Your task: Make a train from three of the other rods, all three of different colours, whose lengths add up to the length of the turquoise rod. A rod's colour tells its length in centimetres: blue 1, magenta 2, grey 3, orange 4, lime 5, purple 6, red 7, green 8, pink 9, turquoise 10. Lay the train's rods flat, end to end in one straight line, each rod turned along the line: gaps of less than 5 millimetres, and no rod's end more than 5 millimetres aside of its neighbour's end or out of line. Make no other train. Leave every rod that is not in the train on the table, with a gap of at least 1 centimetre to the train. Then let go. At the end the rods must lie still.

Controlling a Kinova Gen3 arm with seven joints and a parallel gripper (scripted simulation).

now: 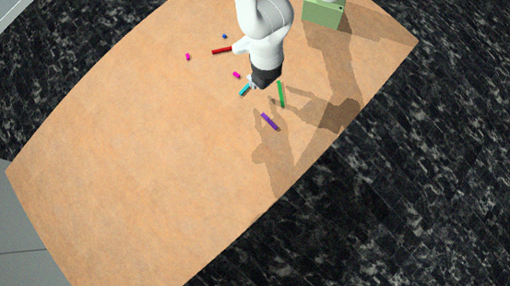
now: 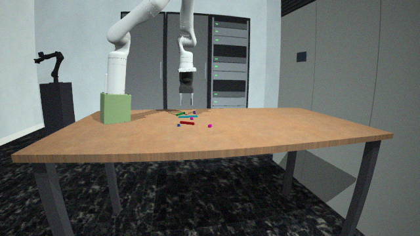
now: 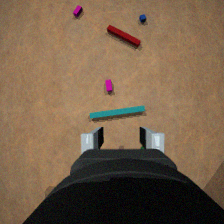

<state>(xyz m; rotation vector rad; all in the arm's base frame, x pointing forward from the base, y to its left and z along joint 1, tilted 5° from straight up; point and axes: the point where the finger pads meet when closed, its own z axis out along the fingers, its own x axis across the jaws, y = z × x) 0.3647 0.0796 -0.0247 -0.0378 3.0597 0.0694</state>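
Right now the blue rod is 4 cm behind my hand, 22 cm to the right of it and 7 cm below it. From my hand the other things lie so: purple rod (5 cm ahead, 9 cm to the left, 7 cm below); then turquoise rod (1 cm ahead, 3 cm to the right, 7 cm below); then green rod (3 cm behind, 5 cm to the left, 7 cm below).
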